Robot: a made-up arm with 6 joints.
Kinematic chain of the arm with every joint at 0, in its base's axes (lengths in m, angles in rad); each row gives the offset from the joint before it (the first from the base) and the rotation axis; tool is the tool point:
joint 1: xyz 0 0 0.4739 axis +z
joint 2: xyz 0.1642 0 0 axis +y
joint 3: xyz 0 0 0.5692 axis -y
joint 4: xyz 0 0 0.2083 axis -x
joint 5: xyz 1.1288 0 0 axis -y
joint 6: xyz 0.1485 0 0 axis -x
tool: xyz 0 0 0
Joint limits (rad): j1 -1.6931..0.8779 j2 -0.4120..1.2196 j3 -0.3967..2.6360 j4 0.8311..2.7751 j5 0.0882..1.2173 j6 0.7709..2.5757
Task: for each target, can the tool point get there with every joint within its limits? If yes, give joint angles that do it. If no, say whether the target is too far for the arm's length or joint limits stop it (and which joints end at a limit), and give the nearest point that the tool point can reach.
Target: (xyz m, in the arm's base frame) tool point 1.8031 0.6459 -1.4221
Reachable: no: too far | nearest point 1.2707 0.4552 -0.4498 | short by 1.125 m
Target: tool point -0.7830 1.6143 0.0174
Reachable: no: joint limits stop it (at a limit: joint 2, joint 3, joint 4) | nearest point -0.5683 1.1717 0.8197 | short by 0.941 m
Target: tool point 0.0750 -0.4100 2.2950
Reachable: yes | joints -1.4812 -0.0432 1.1699 2.2027 0.3225 1.4669
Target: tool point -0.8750 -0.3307 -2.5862
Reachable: no: too far | nearest point -0.0974 -0.8308 -0.6146 | short by 2.178 m
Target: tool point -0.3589 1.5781 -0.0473
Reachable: no: joint limits stop it (at a limit: joint 2, joint 3, joint 4) | nearest point -0.2832 1.2453 0.8071 | short by 0.920 m
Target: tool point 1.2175 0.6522 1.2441
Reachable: yes | joints 0.4519 -0.0943 -0.1140 1.2198 0.4060 2.4115
